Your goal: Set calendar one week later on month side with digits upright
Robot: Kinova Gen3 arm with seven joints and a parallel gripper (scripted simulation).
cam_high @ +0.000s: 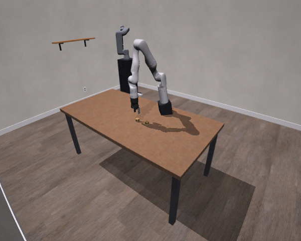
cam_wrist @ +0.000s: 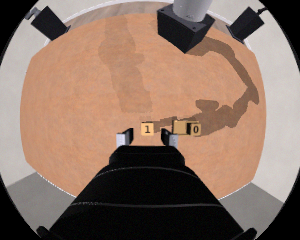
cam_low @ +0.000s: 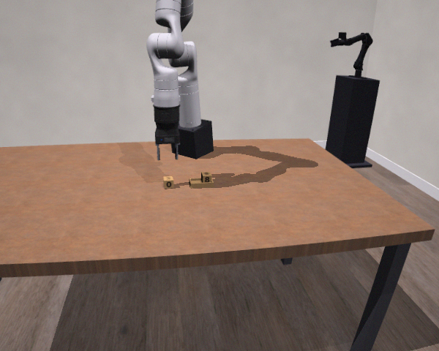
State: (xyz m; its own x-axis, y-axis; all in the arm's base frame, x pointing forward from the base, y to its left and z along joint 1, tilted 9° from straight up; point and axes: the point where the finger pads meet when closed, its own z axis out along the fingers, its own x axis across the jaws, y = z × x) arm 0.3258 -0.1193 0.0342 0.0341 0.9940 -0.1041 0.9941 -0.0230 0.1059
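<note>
My gripper is now 11 cm to the right of the wooden tray and 11 cm above it.
</note>
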